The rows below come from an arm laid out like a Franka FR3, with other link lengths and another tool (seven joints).
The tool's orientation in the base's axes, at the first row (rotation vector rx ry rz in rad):
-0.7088, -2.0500, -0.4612
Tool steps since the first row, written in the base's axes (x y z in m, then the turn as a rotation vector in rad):
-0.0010, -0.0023, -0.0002, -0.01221, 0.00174, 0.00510
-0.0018, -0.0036, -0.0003, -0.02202, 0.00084, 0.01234
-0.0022, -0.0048, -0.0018, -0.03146, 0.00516, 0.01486
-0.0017, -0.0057, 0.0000, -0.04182, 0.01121, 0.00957
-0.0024, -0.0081, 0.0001, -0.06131, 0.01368, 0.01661
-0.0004, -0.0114, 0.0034, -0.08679, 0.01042, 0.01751
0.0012, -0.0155, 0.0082, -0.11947, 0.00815, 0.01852
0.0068, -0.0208, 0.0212, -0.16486, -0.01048, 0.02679
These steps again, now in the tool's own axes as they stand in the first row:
-0.0004, -0.0024, -0.0006, 0.01020, -0.00620, 0.00597
-0.0006, -0.0039, -0.0007, 0.02034, -0.01278, 0.00779
-0.0020, -0.0052, -0.0004, 0.02794, -0.01537, 0.01484
-0.0010, -0.0055, -0.0021, 0.02988, -0.01764, 0.02761
-0.0014, -0.0077, -0.0031, 0.04514, -0.02784, 0.03755
-0.0005, -0.0088, -0.0080, 0.05608, -0.04658, 0.05131
0.0016, -0.0107, -0.0139, 0.07058, -0.06917, 0.07012
0.0085, -0.0105, -0.0273, 0.09175, -0.11205, 0.08387

